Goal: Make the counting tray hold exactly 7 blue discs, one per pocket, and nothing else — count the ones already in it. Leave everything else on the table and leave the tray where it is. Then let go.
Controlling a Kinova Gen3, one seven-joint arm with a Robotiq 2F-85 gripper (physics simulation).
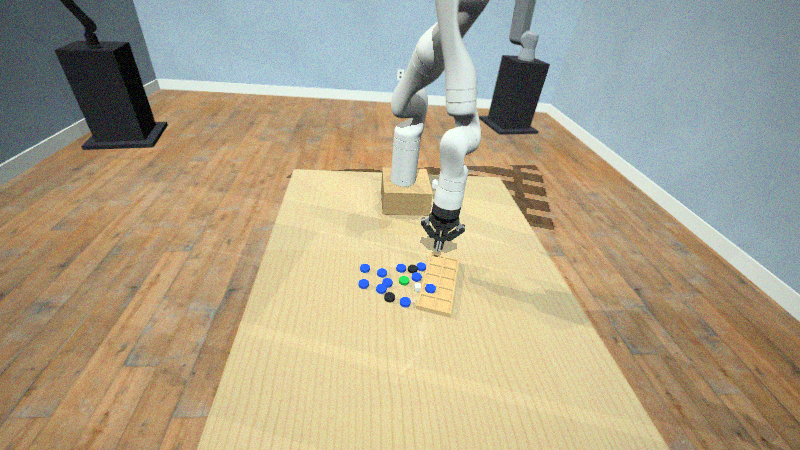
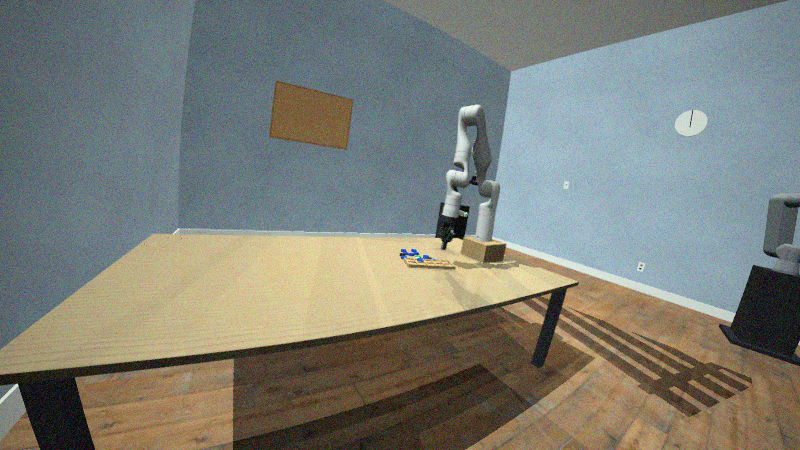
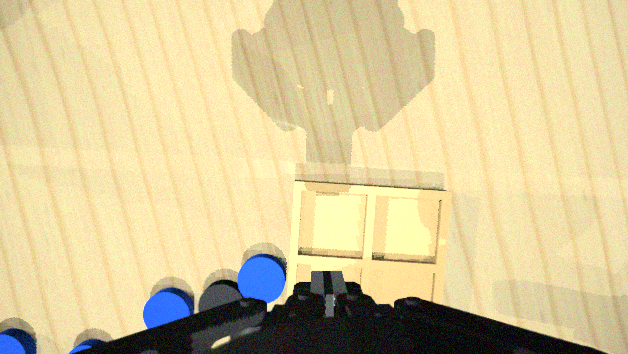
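The wooden counting tray (image 1: pixel 445 292) (image 2: pixel 429 262) (image 3: pixel 369 222) lies on the table, right of the loose discs. One blue disc (image 1: pixel 429 288) sits in a pocket on its left side; the other pockets I can see are empty. Several blue discs (image 1: pixel 381 272) (image 3: pixel 262 278) lie on the table left of the tray, with two black discs (image 1: pixel 389 296) (image 3: pixel 218 296), a green disc (image 1: pixel 404 279) and a small white cube (image 1: pixel 417 287) among them. My gripper (image 1: pixel 440 248) (image 2: pixel 443 244) (image 3: pixel 326 293) is shut and empty, just above the tray's far end.
The arm's wooden base block (image 1: pixel 406 196) (image 2: pixel 483 250) stands on the table behind the tray. Two dark pedestals (image 1: pixel 109 92) (image 1: pixel 517 92) stand on the floor, away from the table.
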